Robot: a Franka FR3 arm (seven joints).
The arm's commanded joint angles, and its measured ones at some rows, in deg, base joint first. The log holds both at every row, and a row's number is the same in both.
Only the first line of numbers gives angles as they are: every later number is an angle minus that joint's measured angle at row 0.
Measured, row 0:
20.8 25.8 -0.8 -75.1 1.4 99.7 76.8
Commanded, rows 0 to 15:
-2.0 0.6 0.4 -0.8 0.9 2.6 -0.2
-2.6 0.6 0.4 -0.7 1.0 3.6 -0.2
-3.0 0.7 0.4 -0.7 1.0 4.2 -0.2
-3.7 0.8 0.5 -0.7 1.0 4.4 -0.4
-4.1 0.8 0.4 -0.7 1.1 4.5 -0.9
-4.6 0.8 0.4 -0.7 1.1 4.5 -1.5
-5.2 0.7 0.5 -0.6 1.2 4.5 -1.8
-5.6 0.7 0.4 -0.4 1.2 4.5 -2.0
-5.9 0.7 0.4 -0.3 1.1 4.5 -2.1
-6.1 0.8 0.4 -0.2 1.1 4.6 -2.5
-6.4 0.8 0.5 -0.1 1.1 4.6 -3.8
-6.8 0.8 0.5 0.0 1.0 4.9 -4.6
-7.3 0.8 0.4 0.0 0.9 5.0 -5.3
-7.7 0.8 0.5 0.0 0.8 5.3 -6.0
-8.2 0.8 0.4 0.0 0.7 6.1 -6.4
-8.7 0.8 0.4 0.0 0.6 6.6 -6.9
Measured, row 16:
-6.5 0.8 0.0 0.0 0.0 4.4 -3.8
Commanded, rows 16 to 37:
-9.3 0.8 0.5 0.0 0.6 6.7 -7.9
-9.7 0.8 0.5 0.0 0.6 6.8 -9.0
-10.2 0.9 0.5 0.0 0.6 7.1 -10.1
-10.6 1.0 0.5 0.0 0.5 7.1 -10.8
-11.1 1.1 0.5 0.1 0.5 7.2 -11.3
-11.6 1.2 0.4 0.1 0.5 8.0 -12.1
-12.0 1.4 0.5 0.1 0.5 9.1 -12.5
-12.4 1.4 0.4 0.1 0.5 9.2 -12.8
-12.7 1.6 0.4 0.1 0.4 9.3 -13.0
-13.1 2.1 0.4 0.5 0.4 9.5 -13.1
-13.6 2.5 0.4 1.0 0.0 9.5 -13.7
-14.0 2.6 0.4 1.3 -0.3 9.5 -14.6
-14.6 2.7 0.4 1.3 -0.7 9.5 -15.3
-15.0 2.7 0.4 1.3 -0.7 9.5 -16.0
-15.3 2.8 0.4 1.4 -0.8 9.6 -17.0
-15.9 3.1 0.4 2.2 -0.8 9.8 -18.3
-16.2 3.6 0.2 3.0 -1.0 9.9 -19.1
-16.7 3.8 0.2 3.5 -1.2 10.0 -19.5
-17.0 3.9 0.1 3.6 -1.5 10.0 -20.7
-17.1 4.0 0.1 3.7 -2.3 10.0 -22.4
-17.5 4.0 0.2 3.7 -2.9 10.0 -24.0
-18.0 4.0 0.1 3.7 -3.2 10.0 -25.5
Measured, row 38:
-16.2 2.5 -0.4 1.7 -1.0 9.3 -20.4
